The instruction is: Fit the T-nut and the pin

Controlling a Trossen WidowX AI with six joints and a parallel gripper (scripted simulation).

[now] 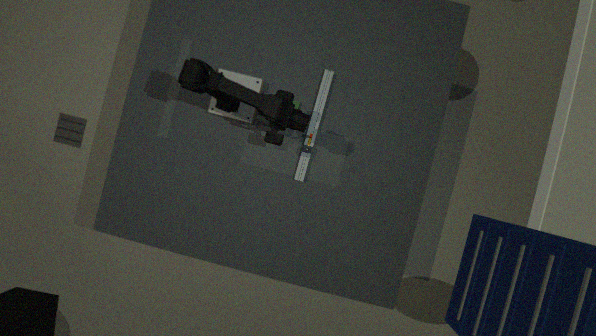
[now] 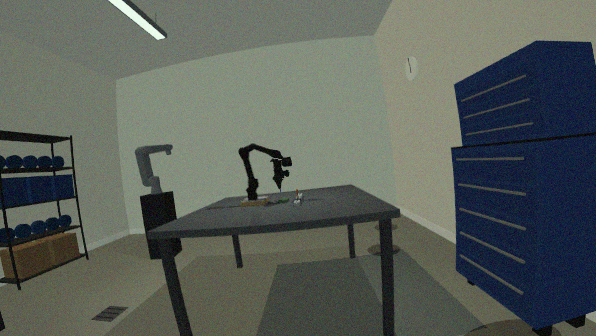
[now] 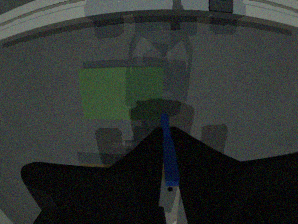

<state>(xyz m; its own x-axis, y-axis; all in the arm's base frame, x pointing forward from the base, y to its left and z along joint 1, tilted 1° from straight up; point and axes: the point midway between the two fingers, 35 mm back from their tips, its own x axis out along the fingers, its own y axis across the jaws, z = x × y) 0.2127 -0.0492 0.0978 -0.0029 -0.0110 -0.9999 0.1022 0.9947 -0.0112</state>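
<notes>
Right now the brass T-nut is 12 cm ahead of my gripper tip, 6 cm to the right of it and 5 cm below it. The rest, counted from my gripper tip: blue pin (right at my gripper tip); green tray (9 cm below, 3 cm to the left).
</notes>
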